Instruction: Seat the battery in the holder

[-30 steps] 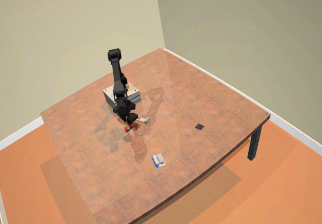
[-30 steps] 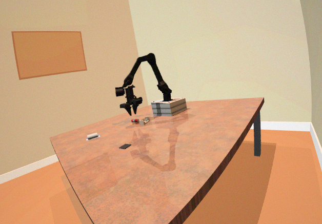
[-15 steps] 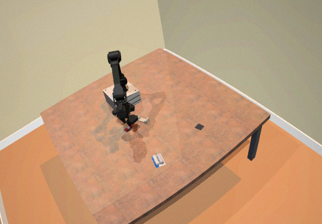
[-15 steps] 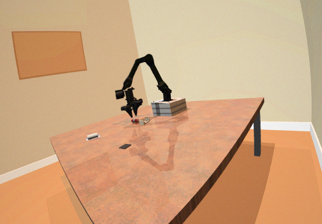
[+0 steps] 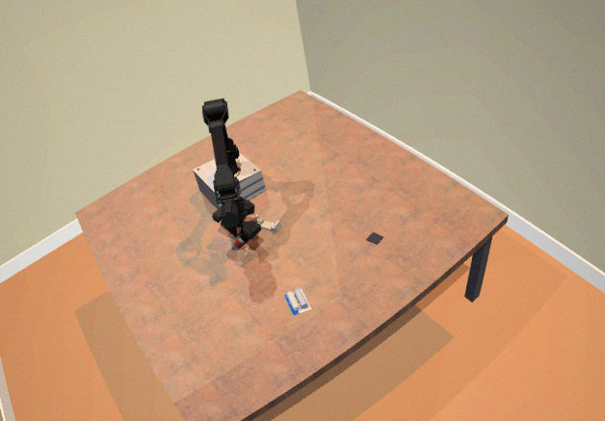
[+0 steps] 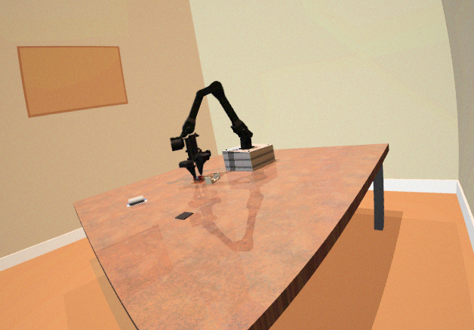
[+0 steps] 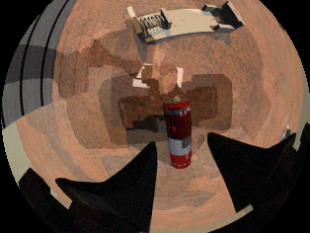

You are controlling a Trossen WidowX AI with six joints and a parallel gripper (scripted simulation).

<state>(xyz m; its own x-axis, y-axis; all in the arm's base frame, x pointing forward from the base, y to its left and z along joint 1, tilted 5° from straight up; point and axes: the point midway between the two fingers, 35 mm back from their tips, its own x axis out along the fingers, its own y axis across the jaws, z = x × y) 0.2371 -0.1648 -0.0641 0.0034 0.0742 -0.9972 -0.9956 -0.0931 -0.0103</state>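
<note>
Right now the battery is 10 mm below my gripper tip. From my gripper tip the other things lie so: black square pad (360 mm ahead, 290 mm to the left, 20 mm below).
</note>
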